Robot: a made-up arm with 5 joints. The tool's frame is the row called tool. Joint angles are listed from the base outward. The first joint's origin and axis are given. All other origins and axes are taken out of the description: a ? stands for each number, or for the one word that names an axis. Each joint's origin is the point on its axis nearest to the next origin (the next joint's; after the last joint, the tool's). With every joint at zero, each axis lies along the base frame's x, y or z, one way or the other. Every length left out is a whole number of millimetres.
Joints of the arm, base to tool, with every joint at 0 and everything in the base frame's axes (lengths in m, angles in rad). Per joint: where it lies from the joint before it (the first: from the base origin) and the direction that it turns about. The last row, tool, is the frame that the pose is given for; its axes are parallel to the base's.
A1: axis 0 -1 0 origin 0.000 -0.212 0.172
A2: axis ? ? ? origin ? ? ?
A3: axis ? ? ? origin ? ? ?
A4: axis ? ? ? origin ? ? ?
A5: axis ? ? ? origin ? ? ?
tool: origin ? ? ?
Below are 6 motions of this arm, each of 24 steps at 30 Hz.
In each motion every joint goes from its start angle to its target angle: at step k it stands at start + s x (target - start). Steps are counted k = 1, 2, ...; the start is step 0. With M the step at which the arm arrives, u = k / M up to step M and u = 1 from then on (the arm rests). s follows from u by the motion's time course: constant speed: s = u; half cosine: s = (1 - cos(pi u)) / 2; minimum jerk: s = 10 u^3 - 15 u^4 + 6 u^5.
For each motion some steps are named. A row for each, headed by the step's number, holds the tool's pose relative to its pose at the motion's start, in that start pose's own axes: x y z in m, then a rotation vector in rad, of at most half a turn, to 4 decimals.
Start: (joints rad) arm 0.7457 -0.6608 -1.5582 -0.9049 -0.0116
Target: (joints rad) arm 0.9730 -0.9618 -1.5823 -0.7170 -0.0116
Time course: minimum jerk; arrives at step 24
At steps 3, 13, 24:
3: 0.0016 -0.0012 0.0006 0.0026 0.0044 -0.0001
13: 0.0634 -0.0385 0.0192 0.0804 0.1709 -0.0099
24: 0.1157 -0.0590 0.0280 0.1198 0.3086 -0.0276

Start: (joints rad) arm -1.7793 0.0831 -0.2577 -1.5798 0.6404
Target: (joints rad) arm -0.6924 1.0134 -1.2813 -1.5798 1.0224
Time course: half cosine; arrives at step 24
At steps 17, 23, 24:
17: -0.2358 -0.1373 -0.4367 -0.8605 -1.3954 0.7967
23: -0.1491 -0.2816 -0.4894 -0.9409 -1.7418 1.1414
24: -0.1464 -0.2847 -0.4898 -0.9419 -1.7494 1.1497

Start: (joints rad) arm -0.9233 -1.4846 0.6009 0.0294 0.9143
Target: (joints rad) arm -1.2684 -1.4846 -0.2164 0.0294 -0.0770
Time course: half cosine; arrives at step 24
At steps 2, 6, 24:
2: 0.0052 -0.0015 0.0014 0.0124 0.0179 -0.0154
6: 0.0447 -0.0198 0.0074 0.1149 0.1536 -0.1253
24: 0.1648 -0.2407 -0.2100 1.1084 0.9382 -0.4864

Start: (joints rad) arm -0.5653 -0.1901 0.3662 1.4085 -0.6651
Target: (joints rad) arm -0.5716 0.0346 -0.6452 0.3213 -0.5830
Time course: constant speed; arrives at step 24
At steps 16, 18, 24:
16: 0.2130 -0.0160 0.0225 -0.0558 0.5414 0.6346
18: 0.2374 -0.0212 0.0146 -0.0250 0.5896 0.7279
24: 0.3037 -0.0392 -0.0209 0.1158 0.6936 1.0142

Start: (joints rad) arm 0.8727 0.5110 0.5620 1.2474 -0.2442
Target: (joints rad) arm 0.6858 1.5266 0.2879 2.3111 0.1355
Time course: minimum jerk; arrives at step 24
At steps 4, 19, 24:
4: -0.0050 0.0097 0.0010 -0.0050 -0.0002 -0.0684
19: 0.1667 0.2926 -0.0567 -0.4367 -0.2451 -1.8288
24: 0.2000 0.2935 -0.0659 -0.4855 -0.2694 -1.9544

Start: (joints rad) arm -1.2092 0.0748 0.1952 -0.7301 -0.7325
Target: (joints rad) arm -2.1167 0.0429 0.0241 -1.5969 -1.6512
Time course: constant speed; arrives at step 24
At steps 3, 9, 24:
3: 0.0630 -0.0031 0.0204 -0.0329 0.1836 0.1558
9: 0.1783 0.0333 0.0255 -0.1301 0.5165 0.4701
24: 0.2360 0.2533 -0.0568 -0.5629 1.0477 1.2461

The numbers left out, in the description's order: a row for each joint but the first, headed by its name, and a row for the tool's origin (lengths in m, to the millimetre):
A2: axis 0 0 -1, xyz -0.074 0.000 -0.051
A3: axis -1 0 0, xyz 0.015 -0.071 0.000
A4: axis 0 0 -1, xyz 0.000 -0.002 -0.037
A5: axis 0 -1 0, xyz -0.054 -0.067 0.000
tool: xyz -0.118 0.000 0.344

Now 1 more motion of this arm.
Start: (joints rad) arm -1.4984 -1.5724 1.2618 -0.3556 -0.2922
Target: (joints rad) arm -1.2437 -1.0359 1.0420 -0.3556 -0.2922
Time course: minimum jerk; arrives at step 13
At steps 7, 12, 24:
7: 0.0551 -0.0167 0.0099 0.1125 0.2666 -0.1037
12: 0.0848 -0.0297 0.0069 0.2015 0.4403 -0.2284
24: 0.0851 -0.0298 0.0068 0.2024 0.4418 -0.2298

